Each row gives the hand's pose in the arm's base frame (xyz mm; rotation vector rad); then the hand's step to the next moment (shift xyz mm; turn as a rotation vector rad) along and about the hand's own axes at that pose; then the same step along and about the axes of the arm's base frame.
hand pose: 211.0 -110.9 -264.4 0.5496 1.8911 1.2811
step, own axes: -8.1 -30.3 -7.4 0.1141 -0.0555 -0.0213
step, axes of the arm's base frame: 1.1 -22.2 -23.4 -0.0826 0.0463 -0.0871
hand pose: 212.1 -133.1 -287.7 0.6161 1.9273 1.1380
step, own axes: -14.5 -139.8 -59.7 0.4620 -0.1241 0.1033
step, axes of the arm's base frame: -42.8 -106.6 -100.6 -0.1766 0.3283 -0.3171
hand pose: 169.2 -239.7 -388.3 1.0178 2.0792 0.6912
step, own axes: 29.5 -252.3 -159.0 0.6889 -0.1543 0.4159
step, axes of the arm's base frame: -249.2 -137.6 -93.6 -0.0449 0.5458 -0.6095
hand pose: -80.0 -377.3 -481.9 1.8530 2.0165 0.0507
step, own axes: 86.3 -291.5 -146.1 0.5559 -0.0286 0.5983
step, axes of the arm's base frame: -325.9 82.9 26.6 0.1368 0.3893 -0.7054
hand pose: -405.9 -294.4 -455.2 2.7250 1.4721 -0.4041
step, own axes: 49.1 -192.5 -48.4 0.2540 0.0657 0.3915
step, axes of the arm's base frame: -122.6 153.9 55.7 0.1018 0.1178 -0.4448
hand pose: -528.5 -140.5 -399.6 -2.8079 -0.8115 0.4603
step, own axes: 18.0 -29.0 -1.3 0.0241 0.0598 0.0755
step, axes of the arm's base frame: 0.7 33.9 4.3 0.0227 -0.0301 -0.0918
